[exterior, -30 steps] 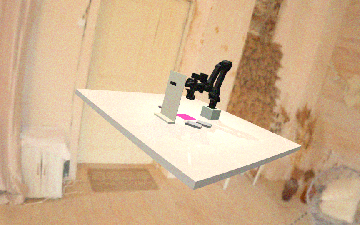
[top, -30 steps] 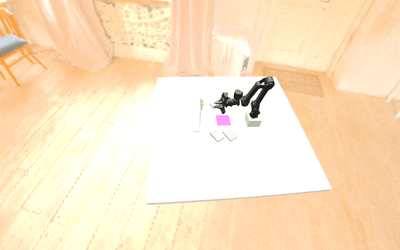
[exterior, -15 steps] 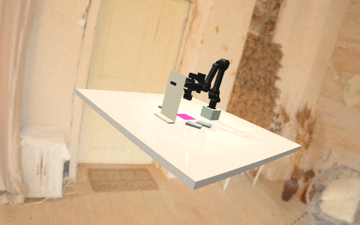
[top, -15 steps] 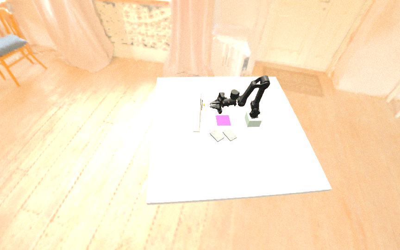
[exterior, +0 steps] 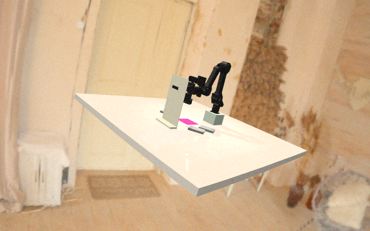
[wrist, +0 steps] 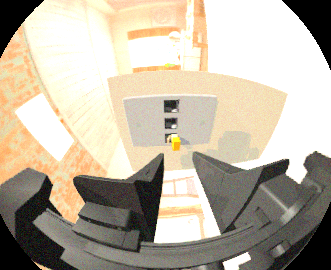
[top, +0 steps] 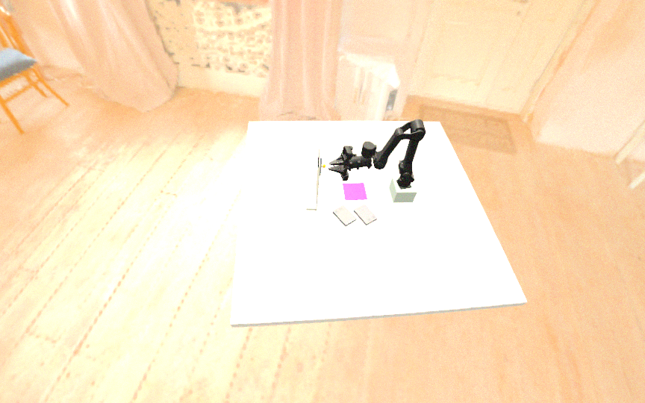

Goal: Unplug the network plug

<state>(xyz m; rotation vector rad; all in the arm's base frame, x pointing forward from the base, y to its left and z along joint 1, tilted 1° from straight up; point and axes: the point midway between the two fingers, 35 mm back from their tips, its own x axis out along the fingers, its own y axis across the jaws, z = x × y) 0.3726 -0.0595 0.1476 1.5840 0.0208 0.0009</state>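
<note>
The plug is 30 mm ahead of my gripper tip and 10 mm to the right of it. Also, from my gripper tip: upright panel: 90 mm below, 50 mm ahead, 20 mm to the right; then magenta marked square: 230 mm below, 170 mm behind, 10 mm to the right.
</note>
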